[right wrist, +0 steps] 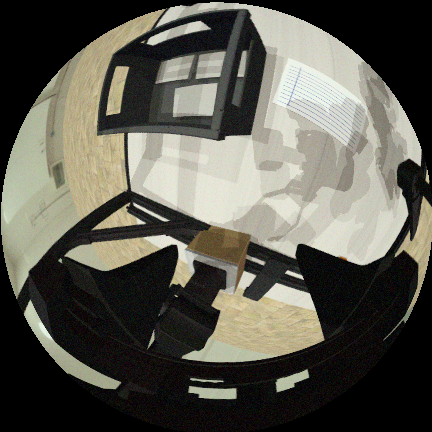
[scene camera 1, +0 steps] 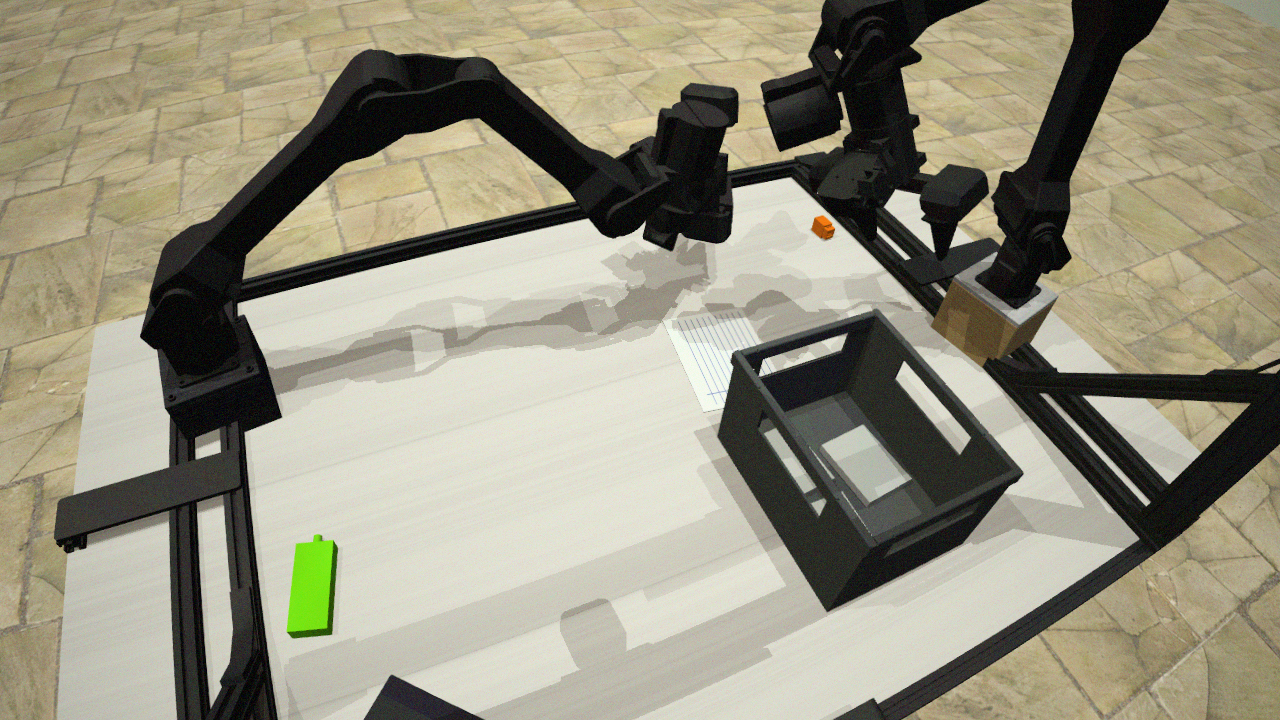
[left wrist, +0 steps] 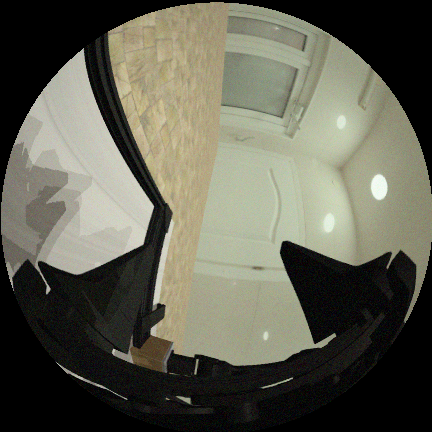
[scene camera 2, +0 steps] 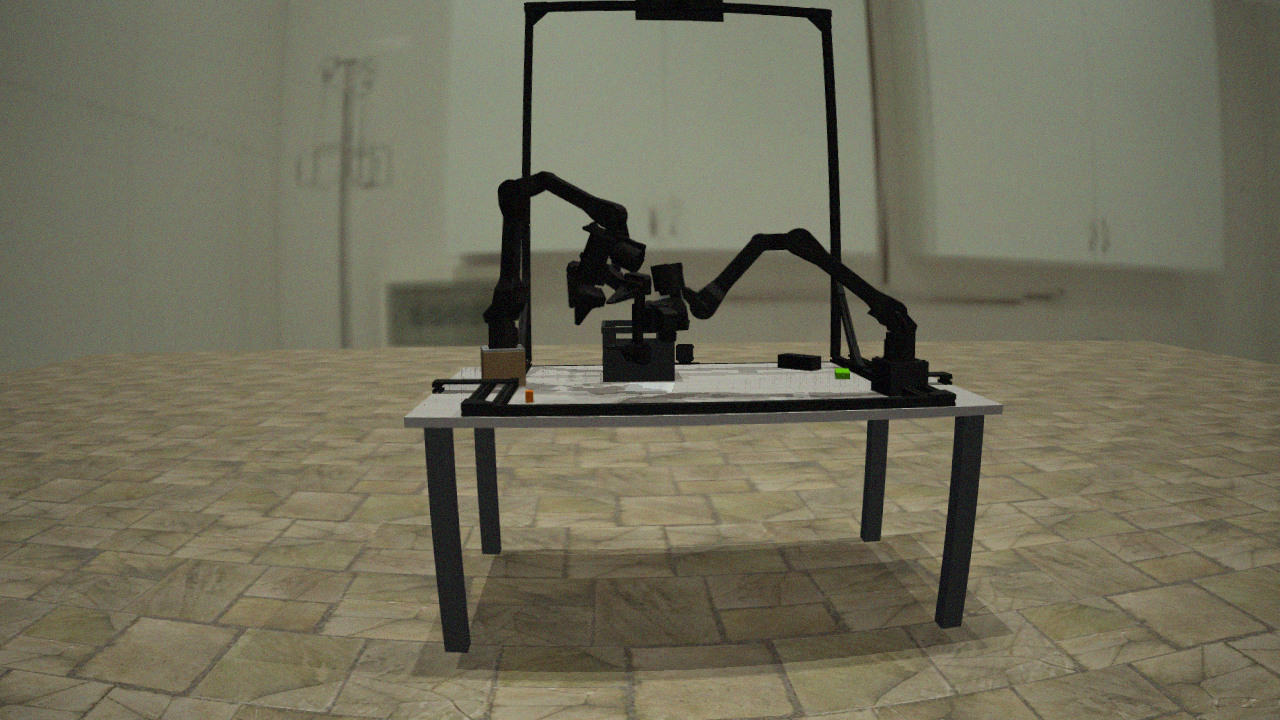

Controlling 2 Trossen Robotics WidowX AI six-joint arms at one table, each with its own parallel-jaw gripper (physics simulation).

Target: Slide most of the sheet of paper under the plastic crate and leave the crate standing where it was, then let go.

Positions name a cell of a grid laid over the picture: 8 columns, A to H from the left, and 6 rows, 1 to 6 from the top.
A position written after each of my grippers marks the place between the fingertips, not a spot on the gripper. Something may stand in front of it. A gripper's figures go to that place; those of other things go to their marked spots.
Labels:
My left gripper (scene camera 1: E2) is 91 cm from the lens. My right gripper (scene camera 1: F3) is 79 cm from the lens. A lined sheet of paper (scene camera 1: E3) is 84 cm from the lens. A plastic crate (scene camera 1: F4) is 80 cm from the lens.

